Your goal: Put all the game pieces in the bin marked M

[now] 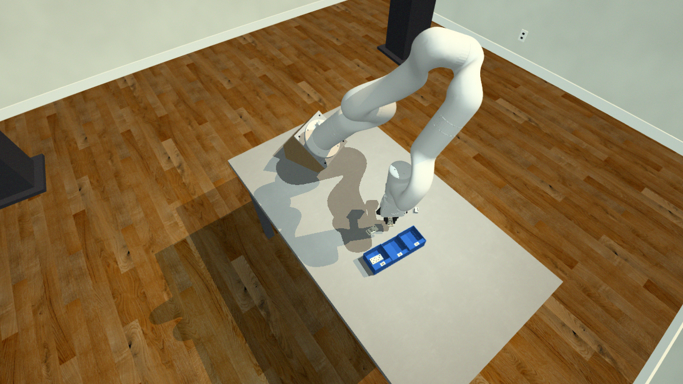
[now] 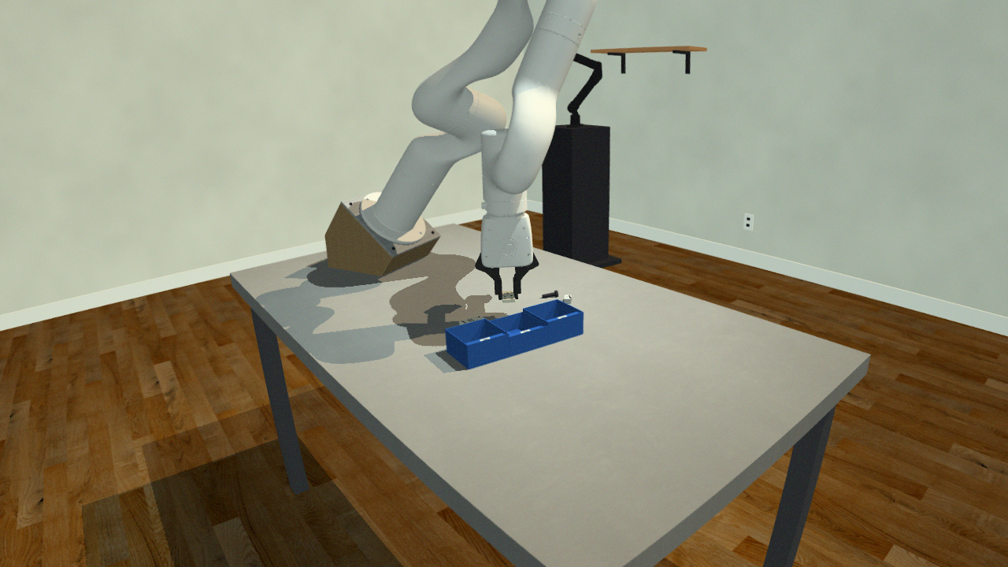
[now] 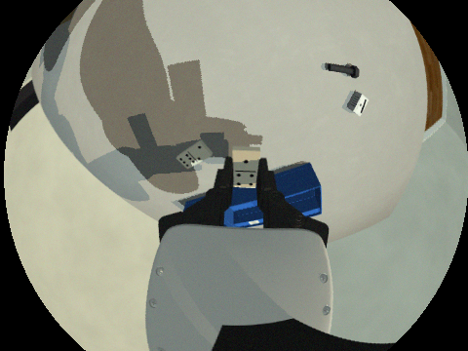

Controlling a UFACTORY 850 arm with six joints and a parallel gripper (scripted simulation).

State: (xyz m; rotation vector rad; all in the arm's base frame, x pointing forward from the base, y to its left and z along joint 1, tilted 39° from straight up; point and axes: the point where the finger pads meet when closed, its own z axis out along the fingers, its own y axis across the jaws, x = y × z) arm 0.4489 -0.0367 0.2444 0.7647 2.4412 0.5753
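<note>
Right now the white domino is 14 cm to the right of my hand, 10 cm ahead of it and 5 cm below it. From my hand the other things lie so: blue three-part bin 11 cm ahead, 5 cm to the right, 4 cm below; then white part 16 cm to the left, 6 cm below; then black bolt 15 cm to the left, 6 cm below, 4 cm behind.
</note>
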